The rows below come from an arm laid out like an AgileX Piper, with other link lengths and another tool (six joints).
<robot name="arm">
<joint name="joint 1" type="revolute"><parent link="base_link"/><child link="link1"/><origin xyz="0 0 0.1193" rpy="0 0 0"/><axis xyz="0 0 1"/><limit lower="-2.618" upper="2.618"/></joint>
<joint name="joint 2" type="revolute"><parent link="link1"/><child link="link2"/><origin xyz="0 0 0" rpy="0 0 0"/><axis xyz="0 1 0"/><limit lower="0" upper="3.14"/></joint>
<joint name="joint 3" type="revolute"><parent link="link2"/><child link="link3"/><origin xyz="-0.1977 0 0.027" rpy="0 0 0"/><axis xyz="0 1 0"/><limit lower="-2.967" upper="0"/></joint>
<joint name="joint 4" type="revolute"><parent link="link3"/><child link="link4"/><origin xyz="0.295 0 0.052" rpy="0 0 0"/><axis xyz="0.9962 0 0.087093"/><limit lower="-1.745" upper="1.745"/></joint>
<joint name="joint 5" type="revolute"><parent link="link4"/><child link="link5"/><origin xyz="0 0 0" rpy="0 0 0"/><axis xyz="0 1 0"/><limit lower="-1.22" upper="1.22"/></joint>
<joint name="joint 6" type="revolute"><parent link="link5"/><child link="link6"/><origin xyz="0.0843 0 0.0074" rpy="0 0 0"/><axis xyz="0.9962 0 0.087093"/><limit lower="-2.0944" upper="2.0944"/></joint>
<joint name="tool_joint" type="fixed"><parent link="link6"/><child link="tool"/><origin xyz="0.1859 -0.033 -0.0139" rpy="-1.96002 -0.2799 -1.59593"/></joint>
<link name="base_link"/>
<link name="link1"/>
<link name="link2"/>
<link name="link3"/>
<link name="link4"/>
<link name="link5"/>
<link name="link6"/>
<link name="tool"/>
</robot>
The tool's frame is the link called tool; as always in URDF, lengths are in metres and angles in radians.
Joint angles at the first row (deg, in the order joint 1, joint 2, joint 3, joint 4, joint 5, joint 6):
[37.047, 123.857, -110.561, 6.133, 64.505, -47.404]
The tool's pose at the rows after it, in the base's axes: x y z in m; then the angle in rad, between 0 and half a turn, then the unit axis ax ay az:
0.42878, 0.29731, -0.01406, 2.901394, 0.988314, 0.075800, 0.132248
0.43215, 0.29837, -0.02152, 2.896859, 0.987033, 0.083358, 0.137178
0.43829, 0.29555, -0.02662, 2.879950, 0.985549, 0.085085, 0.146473
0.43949, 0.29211, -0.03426, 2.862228, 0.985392, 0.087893, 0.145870
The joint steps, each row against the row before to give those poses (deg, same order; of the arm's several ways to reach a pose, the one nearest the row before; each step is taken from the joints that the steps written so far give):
[0.000, 1.087, -0.002, -0.570, -1.565, -3.342]
[0.001, 1.046, 0.001, -0.247, -1.148, -1.003]
[0.000, 0.817, 0.002, -1.400, -1.158, -0.032]
[-0.001, 0.924, -0.002, -0.845, -0.272, 0.000]

